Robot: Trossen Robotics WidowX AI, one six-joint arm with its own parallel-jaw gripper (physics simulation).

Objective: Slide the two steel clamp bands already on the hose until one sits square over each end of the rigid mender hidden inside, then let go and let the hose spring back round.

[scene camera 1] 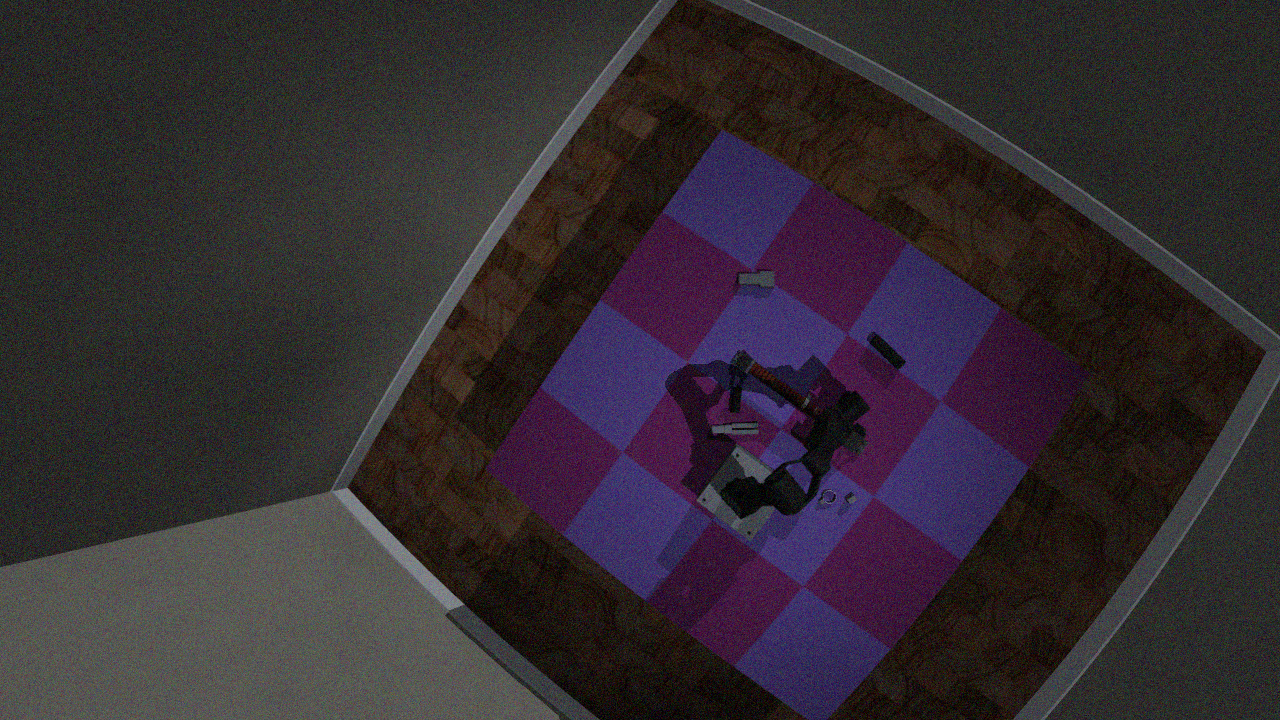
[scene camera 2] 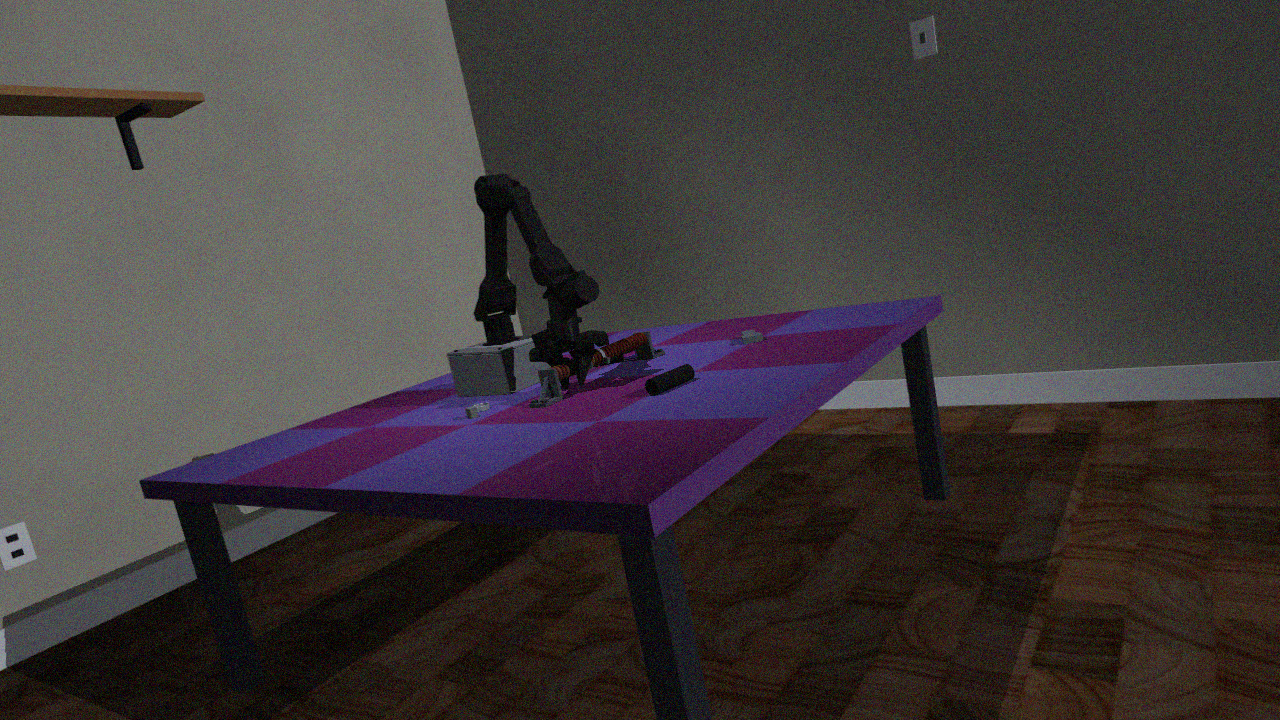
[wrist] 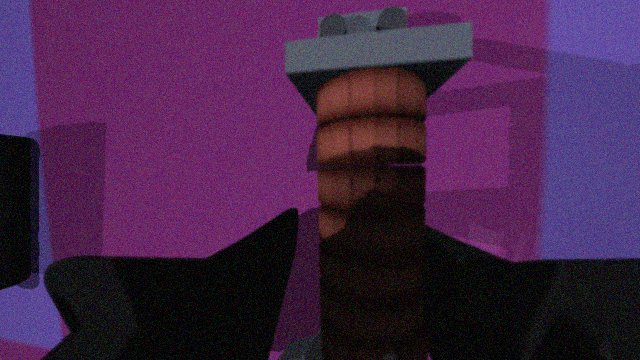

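The ribbed red-brown hose [wrist: 368, 132] [scene camera 1: 780, 383] [scene camera 2: 625, 346] lies on the checkered table top [scene camera 2: 580, 457] [scene camera 1: 737, 193]. Its far end runs into a grey end block [wrist: 376, 46]. My gripper [wrist: 339, 216] [scene camera 1: 812, 415] [scene camera 2: 573, 372] is low over the hose, half open, with a dark finger on each side of it. The right finger's shadow covers the near part of the hose. A grey piece, seemingly a clamp band [wrist: 301, 348], peeks out at the bottom edge of the wrist view. I cannot see a second band.
The arm's grey base block [scene camera 2: 487, 367] [scene camera 1: 737, 493] stands close behind the hose. A black cylinder [scene camera 1: 886, 350] [scene camera 2: 670, 379] lies to one side. A small grey block [scene camera 1: 756, 279] [scene camera 2: 750, 335] lies farther off. A pale strip [scene camera 1: 736, 429] and small rings [scene camera 1: 837, 497] lie near the base.
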